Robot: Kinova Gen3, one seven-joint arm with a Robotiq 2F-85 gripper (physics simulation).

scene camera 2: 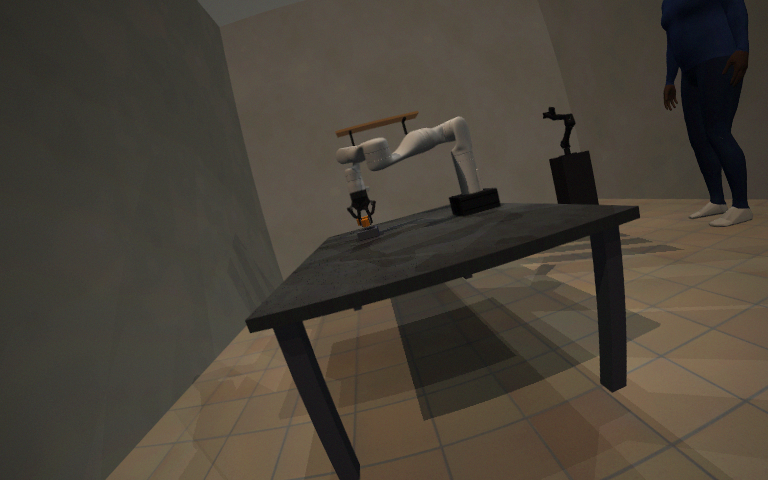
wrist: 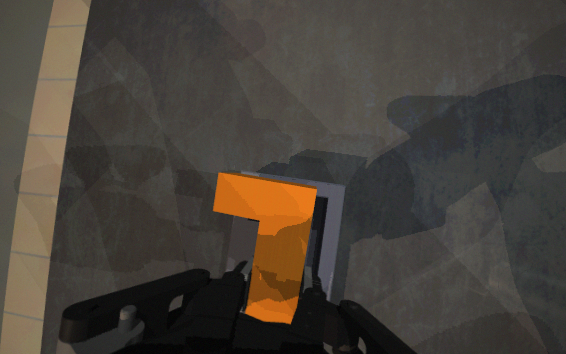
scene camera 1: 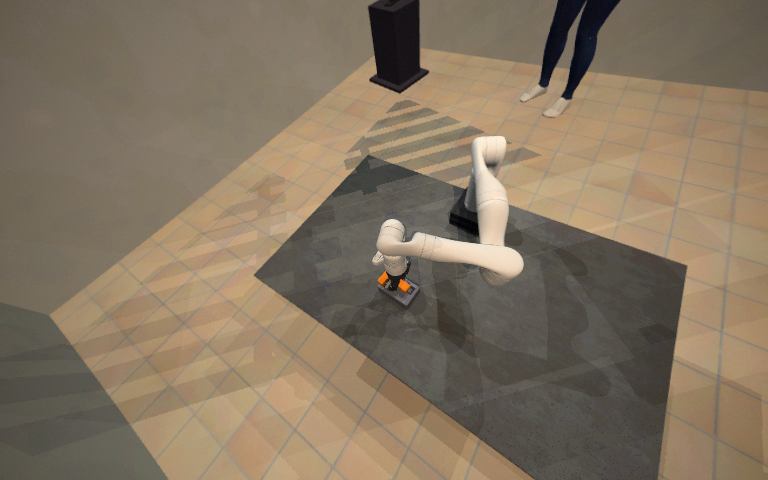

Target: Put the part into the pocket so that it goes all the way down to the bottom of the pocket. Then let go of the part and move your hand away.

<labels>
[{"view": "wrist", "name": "my gripper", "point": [279,273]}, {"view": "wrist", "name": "orange L-shaped part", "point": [285,209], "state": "held by my gripper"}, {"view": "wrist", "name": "grey pocket block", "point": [322,245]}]
</labels>
